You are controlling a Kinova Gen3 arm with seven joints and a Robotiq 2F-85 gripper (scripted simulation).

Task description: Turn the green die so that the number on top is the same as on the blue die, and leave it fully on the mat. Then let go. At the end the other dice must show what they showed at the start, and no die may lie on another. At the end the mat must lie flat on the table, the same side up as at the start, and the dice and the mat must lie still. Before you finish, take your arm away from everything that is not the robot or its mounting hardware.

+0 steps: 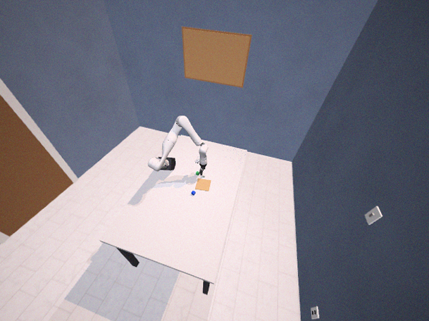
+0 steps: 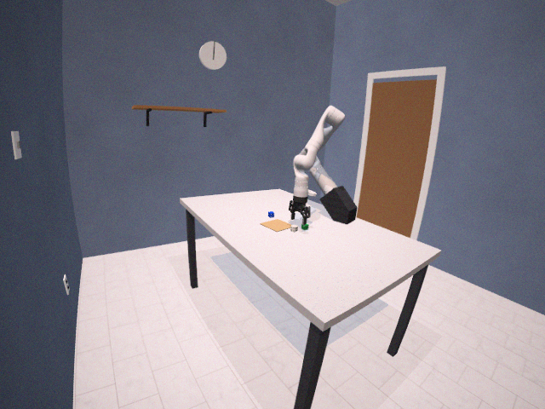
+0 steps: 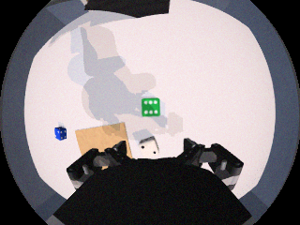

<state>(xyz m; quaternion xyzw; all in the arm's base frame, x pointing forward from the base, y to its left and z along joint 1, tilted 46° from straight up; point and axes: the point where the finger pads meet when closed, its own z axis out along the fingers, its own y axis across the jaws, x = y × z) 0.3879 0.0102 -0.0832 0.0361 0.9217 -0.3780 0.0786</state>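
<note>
My gripper is now 1 cm short of the white die, 1 cm to the left of it and 4 cm above it. From my hand the other things lie so: green die (6 cm behind, 4 cm below); then blue die (4 cm behind, 25 cm to the right, 4 cm below); then tan mat (3 cm ahead, 12 cm to the right, 6 cm below).
</note>
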